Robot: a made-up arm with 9 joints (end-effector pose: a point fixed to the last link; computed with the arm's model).
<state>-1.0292 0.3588 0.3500 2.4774 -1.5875 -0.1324 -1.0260 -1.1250 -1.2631</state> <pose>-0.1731 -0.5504 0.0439 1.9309 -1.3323 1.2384</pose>
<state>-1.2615 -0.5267 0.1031 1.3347 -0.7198 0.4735 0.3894 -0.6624 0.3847</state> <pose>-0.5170 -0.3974 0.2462 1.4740 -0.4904 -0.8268</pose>
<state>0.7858 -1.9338 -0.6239 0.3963 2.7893 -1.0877 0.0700 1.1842 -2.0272</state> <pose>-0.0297 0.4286 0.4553 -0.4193 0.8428 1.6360</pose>
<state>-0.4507 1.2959 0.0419 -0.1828 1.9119 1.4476 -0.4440 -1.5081 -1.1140</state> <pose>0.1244 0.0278 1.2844 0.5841 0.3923 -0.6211</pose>
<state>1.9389 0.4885 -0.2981 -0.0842 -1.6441 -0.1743 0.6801 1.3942 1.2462</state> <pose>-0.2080 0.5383 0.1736 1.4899 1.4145 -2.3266</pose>
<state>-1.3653 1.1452 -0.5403 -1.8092 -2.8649 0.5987 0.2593 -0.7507 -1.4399</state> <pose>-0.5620 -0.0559 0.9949 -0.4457 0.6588 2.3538</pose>
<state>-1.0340 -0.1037 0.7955 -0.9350 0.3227 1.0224 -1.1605 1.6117 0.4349</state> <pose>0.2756 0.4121 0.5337 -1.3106 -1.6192 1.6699</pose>
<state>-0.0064 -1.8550 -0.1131 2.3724 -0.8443 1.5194 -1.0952 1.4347 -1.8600</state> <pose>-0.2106 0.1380 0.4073 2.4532 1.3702 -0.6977</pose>
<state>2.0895 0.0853 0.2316 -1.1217 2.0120 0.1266 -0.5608 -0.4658 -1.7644</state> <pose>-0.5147 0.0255 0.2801 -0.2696 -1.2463 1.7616</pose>
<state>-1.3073 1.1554 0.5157 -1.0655 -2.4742 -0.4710 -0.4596 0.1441 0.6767</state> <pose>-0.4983 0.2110 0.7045 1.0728 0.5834 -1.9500</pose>
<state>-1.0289 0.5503 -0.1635 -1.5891 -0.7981 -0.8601 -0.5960 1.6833 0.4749</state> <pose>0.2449 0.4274 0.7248 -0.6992 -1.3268 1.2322</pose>
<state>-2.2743 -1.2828 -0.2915 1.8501 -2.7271 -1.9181 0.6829 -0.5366 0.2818</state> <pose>-0.5059 -0.3227 0.3752 1.5893 0.6256 -0.5693</pose>
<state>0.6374 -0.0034 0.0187 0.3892 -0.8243 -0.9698 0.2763 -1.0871 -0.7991</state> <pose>0.7255 0.2828 0.7762 0.1689 1.7955 -0.2613</pose>
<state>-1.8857 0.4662 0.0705 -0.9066 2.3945 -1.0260 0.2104 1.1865 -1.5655</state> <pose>-0.4469 0.0162 0.7316 -0.2719 -0.0205 -2.8760</pose>
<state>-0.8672 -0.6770 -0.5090 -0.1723 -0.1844 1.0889 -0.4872 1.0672 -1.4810</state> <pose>-0.1773 -0.3468 1.0155 -0.1030 -2.0761 0.4392</pose>
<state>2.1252 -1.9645 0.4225 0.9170 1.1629 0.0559 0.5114 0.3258 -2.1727</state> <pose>-0.3887 -0.0732 0.2870 -1.2764 1.8551 -0.0734</pose>
